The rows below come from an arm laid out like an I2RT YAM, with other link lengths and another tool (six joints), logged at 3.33 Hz.
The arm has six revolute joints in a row. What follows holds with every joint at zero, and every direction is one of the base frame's. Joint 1 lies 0.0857 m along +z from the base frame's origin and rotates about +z. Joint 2 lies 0.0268 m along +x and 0.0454 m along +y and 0.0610 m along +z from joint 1 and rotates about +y. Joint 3 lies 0.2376 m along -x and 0.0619 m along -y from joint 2 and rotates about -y. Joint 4 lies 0.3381 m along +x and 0.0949 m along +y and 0.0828 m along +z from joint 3 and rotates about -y. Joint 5 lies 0.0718 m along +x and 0.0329 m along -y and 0.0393 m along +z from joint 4 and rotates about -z. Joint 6 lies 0.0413 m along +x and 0.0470 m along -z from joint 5 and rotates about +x. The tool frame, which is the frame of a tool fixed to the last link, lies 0.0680 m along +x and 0.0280 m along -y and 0.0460 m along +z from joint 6; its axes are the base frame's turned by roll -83.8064, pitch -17.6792 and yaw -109.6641 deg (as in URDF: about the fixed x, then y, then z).
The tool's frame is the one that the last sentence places.
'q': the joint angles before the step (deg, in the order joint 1, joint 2, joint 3, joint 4, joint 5, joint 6). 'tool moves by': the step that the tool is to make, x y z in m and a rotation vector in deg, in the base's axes. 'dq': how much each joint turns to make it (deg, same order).
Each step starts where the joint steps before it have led.
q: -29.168, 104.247, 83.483, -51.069, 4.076, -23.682
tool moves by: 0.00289, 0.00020, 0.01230, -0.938, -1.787, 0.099
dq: 0.175, -0.940, 0.349, 0.723, -0.021, 0.088
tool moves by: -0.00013, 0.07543, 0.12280, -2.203, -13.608, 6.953
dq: 6.973, -14.207, 0.525, -1.574, -3.454, 1.727
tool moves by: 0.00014, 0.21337, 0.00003, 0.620, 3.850, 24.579
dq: 24.611, -2.600, -1.026, -5.444, 0.044, -0.001
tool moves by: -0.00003, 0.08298, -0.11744, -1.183, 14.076, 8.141
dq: 9.790, 11.802, -2.755, 0.438, -0.001, 1.726
